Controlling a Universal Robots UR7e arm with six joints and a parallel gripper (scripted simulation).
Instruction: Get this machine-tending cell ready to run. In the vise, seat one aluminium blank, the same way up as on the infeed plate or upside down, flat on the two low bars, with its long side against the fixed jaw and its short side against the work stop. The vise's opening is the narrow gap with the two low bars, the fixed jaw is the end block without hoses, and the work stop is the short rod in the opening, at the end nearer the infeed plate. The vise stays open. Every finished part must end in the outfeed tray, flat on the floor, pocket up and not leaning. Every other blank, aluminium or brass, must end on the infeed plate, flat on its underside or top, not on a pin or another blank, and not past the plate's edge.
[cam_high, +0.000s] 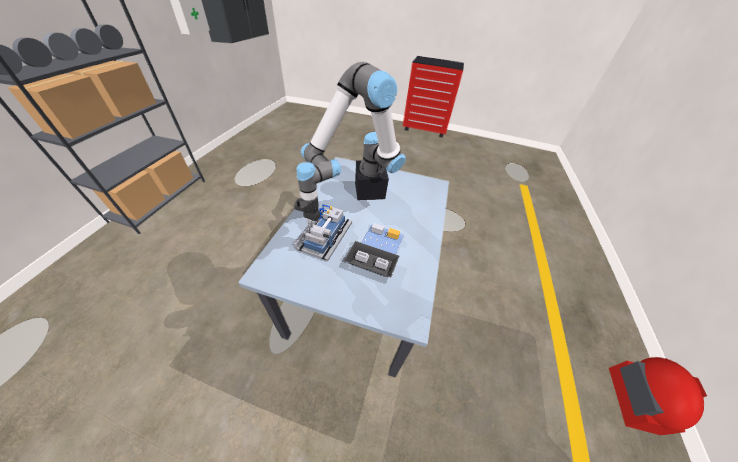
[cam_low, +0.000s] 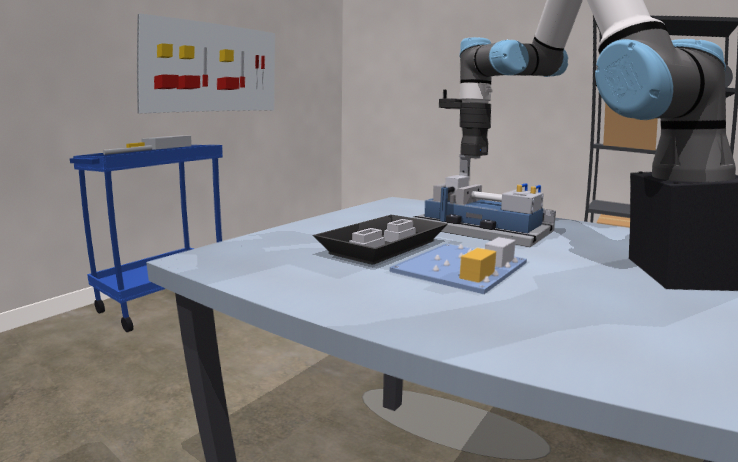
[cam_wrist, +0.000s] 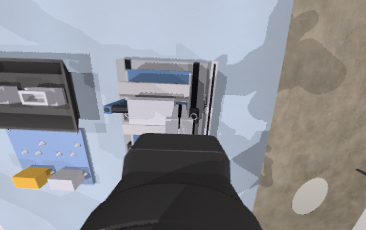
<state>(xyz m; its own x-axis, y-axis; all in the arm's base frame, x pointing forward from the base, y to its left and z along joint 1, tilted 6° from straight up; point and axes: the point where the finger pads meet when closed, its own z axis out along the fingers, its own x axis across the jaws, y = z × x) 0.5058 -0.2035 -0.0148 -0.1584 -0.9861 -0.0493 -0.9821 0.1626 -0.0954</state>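
Right now my hand is 8 cm above the vise, 7 cm past it and 5 cm to the right of it. From my hand the other things lie so: brass blank (41 cm to the left, 15 cm behind, 10 cm below).
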